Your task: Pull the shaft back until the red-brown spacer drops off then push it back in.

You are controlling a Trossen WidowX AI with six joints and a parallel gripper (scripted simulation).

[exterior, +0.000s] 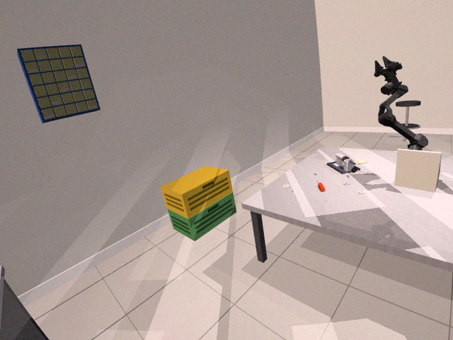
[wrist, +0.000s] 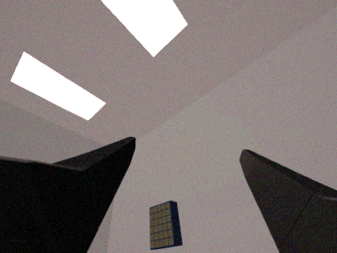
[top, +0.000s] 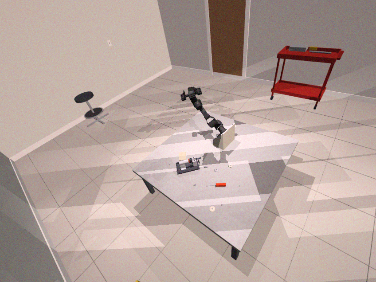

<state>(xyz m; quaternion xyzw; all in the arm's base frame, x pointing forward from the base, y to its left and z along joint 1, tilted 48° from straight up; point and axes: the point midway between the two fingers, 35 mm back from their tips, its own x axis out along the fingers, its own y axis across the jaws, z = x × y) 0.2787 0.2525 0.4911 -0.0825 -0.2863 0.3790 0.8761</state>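
My gripper tip is now 68 cm above the dark grey shaft, 18 cm short of it and 7 cm to the right of it. Round my gripper tip: red-brown spacer: 68 cm below, 22 cm ahead, 4 cm to the left; dark spacer ring: 68 cm below, 20 cm ahead, 6 cm to the left; card: 76 cm below, 16 cm ahead, 12 cm to the right.
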